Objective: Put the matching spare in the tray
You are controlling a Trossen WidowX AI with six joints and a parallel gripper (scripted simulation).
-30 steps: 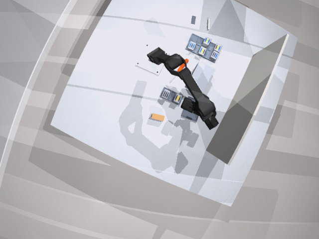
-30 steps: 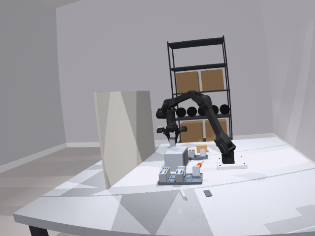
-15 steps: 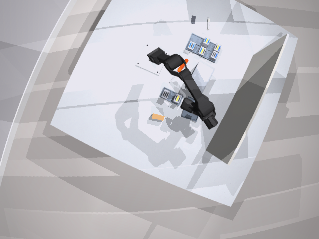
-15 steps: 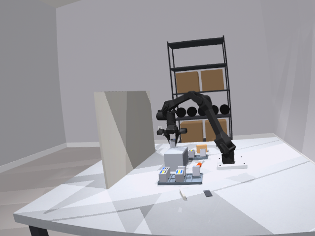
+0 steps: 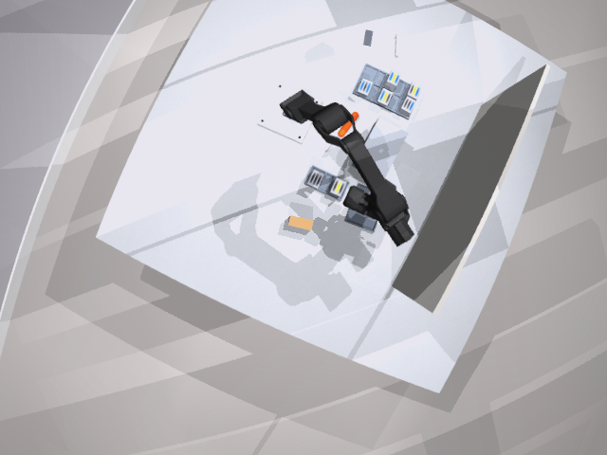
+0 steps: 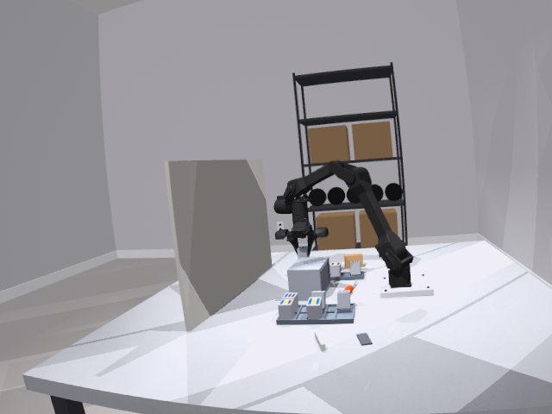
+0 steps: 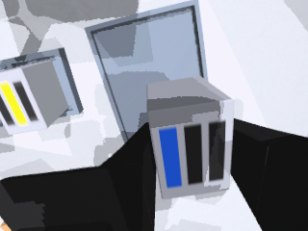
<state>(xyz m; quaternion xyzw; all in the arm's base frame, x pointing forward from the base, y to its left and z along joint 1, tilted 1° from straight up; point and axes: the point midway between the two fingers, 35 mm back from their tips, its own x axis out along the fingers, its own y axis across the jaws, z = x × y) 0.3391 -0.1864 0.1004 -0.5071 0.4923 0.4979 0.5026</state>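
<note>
Right now the shallow grey tray is 8 cm below my gripper tip, 1 cm to the left of it and 1 cm behind it. The rest, counted from my gripper tip: tan block (17 cm behind, 12 cm to the right, 5 cm below); then tall white panel (20 cm ahead, 17 cm to the left, 15 cm above); then mounted unit (19 cm to the left, 5 cm behind, 3 cm below).
</note>
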